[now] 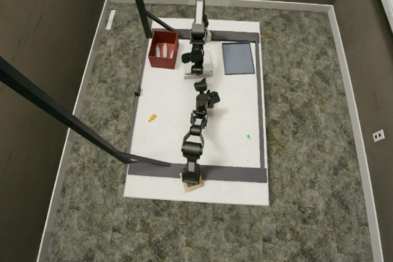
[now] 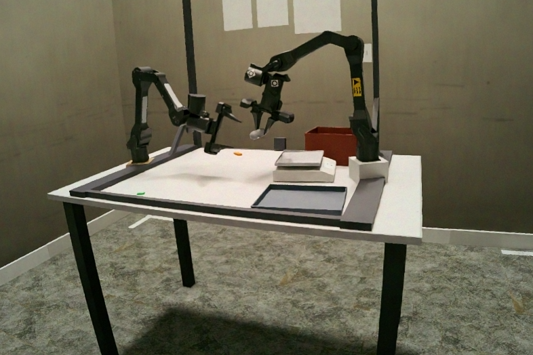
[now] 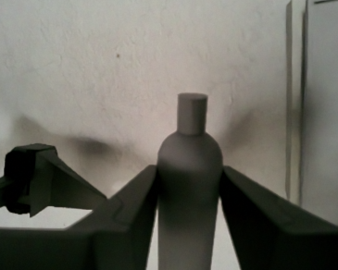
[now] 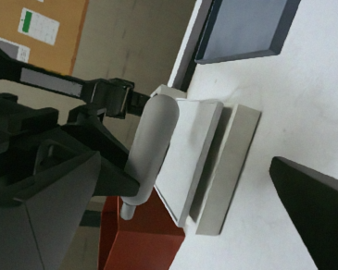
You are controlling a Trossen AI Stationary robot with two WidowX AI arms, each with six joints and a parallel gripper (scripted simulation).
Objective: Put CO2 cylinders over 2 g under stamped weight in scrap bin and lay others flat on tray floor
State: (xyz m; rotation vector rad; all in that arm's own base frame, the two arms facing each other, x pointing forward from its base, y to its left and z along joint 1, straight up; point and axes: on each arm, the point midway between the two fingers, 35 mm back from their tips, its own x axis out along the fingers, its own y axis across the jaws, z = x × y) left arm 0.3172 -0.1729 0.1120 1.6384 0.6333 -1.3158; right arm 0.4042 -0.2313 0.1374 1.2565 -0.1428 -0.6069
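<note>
Now: left hand 40 mm above the CO2 cylinder and 10 mm to the left of it. Also, from my left hand: scale: 140 mm to the left, 140 mm below, 10 mm behind; then scale platform: 130 mm to the left, 130 mm below, 10 mm behind; then red scrap bin: 230 mm behind, 210 mm to the left, 150 mm below.
</note>
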